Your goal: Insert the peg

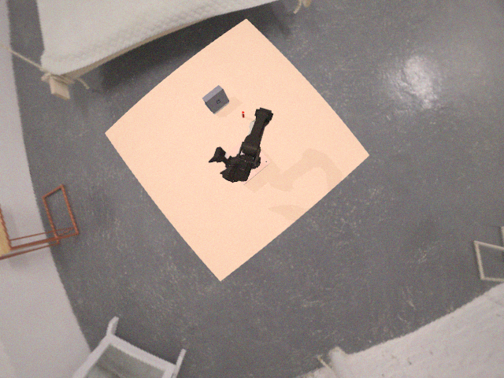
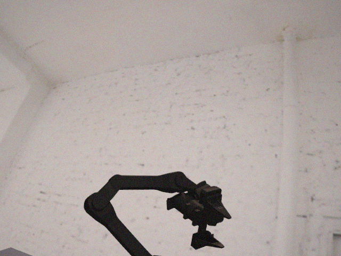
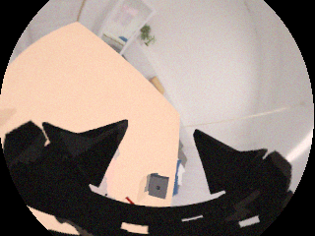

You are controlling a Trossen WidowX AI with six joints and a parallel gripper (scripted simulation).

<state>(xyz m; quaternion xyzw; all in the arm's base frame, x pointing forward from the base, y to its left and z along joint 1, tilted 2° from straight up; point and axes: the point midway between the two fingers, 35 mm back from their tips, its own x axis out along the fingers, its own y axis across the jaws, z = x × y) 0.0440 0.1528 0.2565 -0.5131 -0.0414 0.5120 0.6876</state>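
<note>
Right now the red peg is 20 cm ahead of my gripper tip, 32 cm to the right of it and 26 cm below it. From my gripper tip the other things lie so: grey sloped panel: 38 cm ahead, 25 cm to the right, 24 cm below.
</note>
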